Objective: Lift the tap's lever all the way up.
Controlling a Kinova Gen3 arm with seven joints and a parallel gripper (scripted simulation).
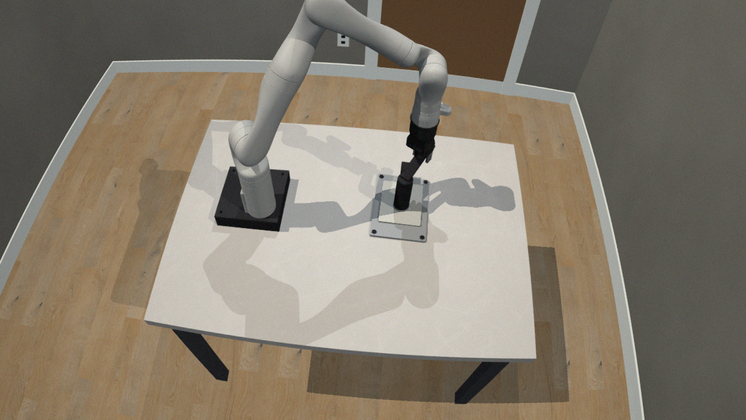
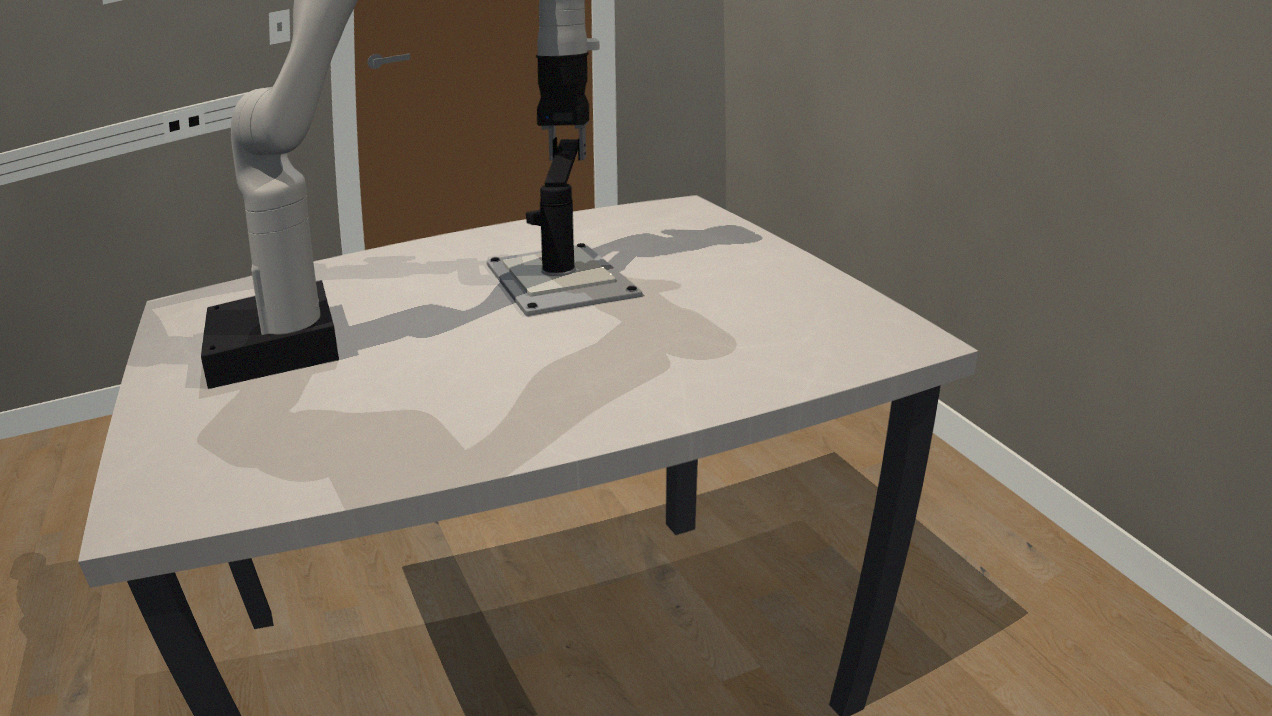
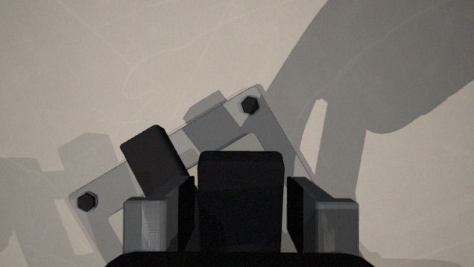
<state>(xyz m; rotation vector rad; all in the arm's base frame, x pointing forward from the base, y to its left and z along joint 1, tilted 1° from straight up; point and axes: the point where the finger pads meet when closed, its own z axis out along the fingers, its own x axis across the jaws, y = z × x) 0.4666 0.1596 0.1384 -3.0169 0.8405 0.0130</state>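
The black lever is 2 cm behind my hand, 3 cm to the right of it and 1 cm below it. The rest, counted from my hand: baseplate: 4 cm behind, 7 cm to the right, 18 cm below.
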